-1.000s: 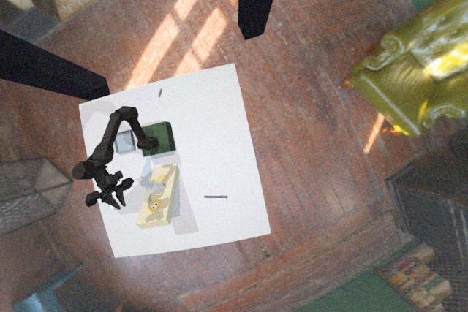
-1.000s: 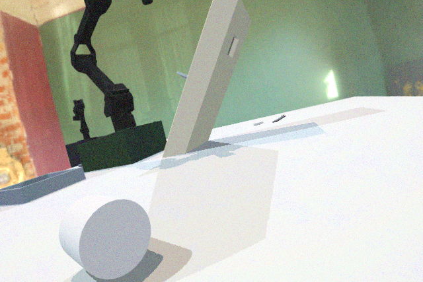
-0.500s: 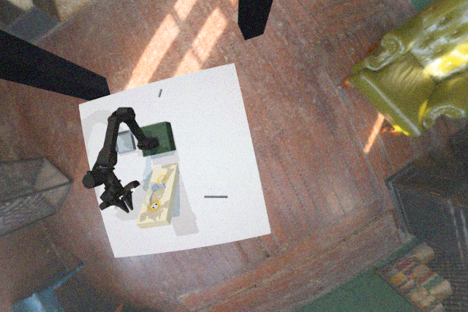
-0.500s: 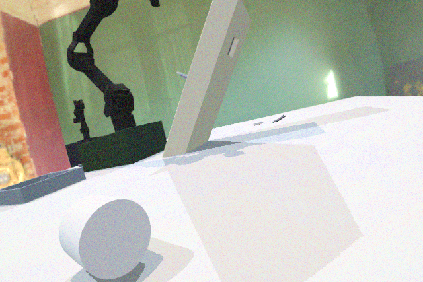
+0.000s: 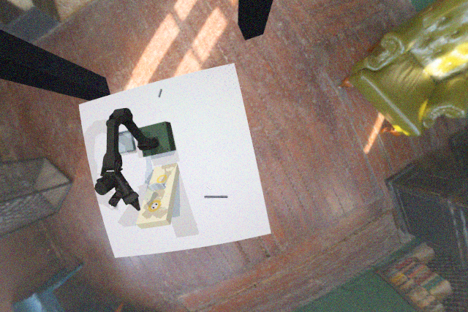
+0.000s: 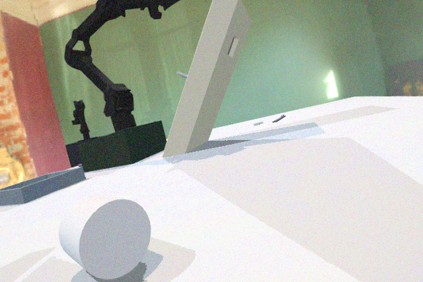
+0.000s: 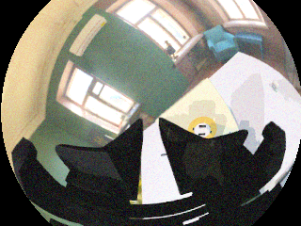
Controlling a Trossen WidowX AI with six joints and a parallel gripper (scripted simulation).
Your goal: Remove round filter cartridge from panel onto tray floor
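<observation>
Now: gripper tip 6 cm short of the round cartridge, 3 cm to the left of it and 18 cm above it. Round my gripper tip: grey-blue tray 43 cm behind, 23 cm to the right, 44 cm below.
</observation>
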